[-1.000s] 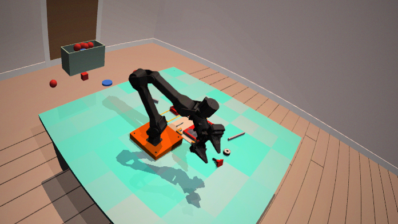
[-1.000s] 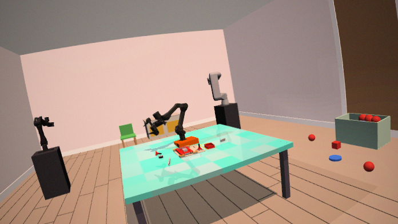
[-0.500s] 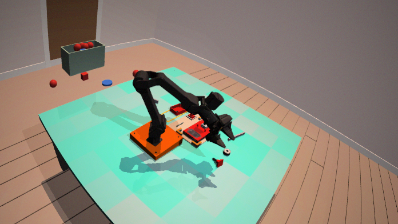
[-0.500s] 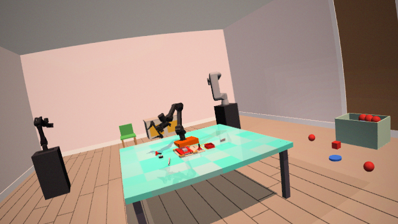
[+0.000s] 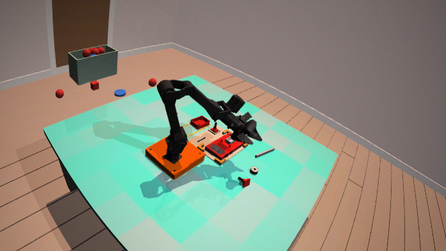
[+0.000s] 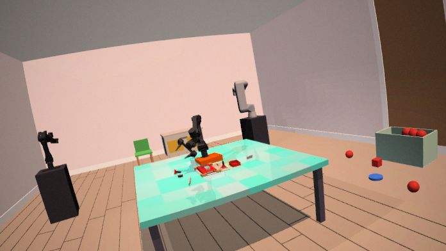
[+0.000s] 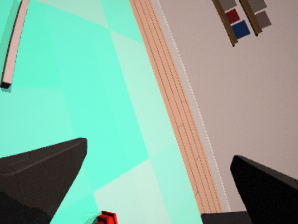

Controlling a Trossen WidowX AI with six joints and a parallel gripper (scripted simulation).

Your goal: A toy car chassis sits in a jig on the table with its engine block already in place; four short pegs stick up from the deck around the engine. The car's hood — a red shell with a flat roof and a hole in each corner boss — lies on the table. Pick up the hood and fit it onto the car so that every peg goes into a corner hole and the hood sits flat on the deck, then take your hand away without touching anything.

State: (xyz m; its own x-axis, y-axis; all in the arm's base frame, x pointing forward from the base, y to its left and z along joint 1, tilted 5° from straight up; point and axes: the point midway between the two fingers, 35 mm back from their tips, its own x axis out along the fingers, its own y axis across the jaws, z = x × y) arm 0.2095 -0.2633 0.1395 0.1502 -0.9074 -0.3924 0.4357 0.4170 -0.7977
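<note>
My gripper tip is now 16 cm short of the red hood, 38 cm to the right of it and 16 cm above it. The rest, counted from my gripper tip: dark rod: 18 cm ahead, 3 cm to the right, 16 cm below; then wheel: 1 cm ahead, 4 cm to the right, 16 cm below; then grey engine block: 11 cm ahead, 16 cm to the left, 15 cm below.
</note>
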